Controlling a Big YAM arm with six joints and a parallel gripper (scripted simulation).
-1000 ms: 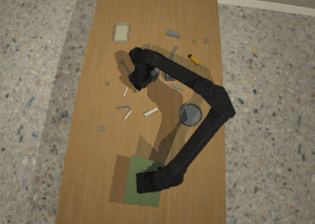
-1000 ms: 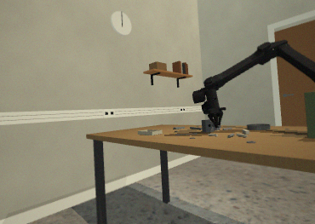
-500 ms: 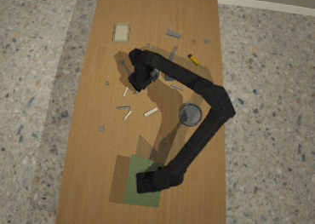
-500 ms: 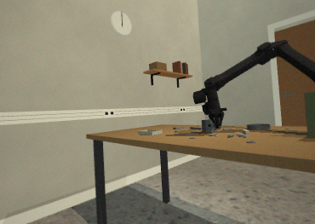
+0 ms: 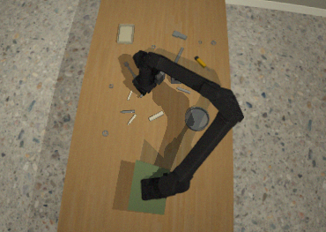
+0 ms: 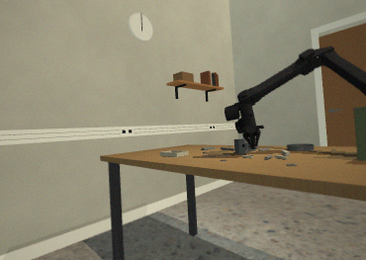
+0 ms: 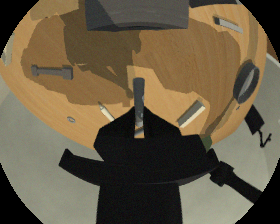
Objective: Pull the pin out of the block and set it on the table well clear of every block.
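Right now my hand is 10 mm short of the slim grey pin and 10 mm to the left of it. From my hand the other things lie so: shallow tray: 400 mm ahead, 90 mm to the left, 30 mm below; round dish: 140 mm behind, 260 mm to the right, 20 mm below; white stick: 110 mm behind, 60 mm to the right, 30 mm below.
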